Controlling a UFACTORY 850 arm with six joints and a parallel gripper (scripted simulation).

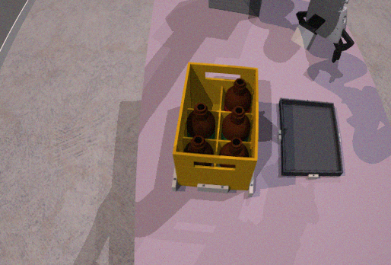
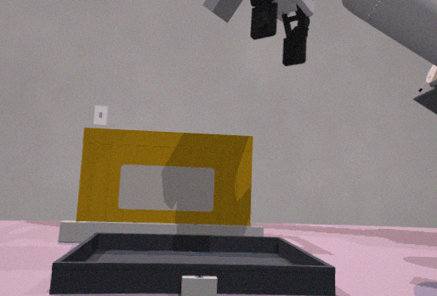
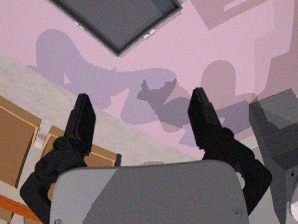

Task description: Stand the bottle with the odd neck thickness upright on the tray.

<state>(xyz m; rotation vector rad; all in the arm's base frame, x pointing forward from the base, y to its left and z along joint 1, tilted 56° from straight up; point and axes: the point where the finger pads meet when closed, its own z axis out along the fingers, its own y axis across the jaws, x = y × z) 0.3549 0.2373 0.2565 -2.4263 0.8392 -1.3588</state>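
Now: hand 27 cm to the left of the yellow crate, 19 cm above it and 9 cm short of it. Also, from my hand: tray: 26 cm below, 10 cm ahead, 1 cm to the left; then bottle: 21 cm to the right, 19 cm below, 1 cm ahead.
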